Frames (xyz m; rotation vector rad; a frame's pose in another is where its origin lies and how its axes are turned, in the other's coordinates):
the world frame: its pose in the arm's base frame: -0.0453 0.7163 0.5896 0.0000 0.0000 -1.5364
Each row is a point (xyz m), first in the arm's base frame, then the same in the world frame.
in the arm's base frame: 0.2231 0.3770 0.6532
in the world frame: 0.3483 0.2566 0.0636
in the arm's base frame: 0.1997 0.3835 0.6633
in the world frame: 0.3410 0.2334 0.0737
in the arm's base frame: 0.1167 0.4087 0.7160
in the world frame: 0.3130 0.1513 0.1264
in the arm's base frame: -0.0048 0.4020 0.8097
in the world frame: 0.3155 0.0297 0.2201
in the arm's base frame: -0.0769 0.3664 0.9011
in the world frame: 0.3486 -0.0436 0.3115
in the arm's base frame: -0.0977 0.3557 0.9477
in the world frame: 0.3586 -0.0648 0.3581
